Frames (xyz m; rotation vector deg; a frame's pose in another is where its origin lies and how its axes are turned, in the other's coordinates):
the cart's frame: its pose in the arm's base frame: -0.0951 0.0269 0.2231 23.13 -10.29 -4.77
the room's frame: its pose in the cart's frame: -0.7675 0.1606 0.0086 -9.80 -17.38 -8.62
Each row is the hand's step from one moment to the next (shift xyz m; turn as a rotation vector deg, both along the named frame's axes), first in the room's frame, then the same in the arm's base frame.
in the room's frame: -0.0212 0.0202 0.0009 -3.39 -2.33 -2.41
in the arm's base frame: -0.0138 0.0258 -0.0015 -2.40 -0.64 -4.07
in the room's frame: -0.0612 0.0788 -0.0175 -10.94 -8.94 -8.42
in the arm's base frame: -0.0259 0.0966 -0.0162 -7.79 -3.30 -14.10
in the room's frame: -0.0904 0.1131 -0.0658 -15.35 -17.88 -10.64
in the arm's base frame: -0.0212 0.1457 -0.0601 -12.75 -9.76 -20.27
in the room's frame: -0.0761 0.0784 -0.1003 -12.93 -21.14 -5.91
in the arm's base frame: -0.0017 0.1139 -0.0949 -13.56 -14.33 -16.11
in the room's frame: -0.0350 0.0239 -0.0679 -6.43 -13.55 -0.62
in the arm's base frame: 0.0060 0.0445 -0.0663 -8.51 -10.30 -6.83
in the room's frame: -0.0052 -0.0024 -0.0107 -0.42 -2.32 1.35
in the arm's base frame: -0.0003 0.0012 -0.0121 -1.52 -2.22 0.37
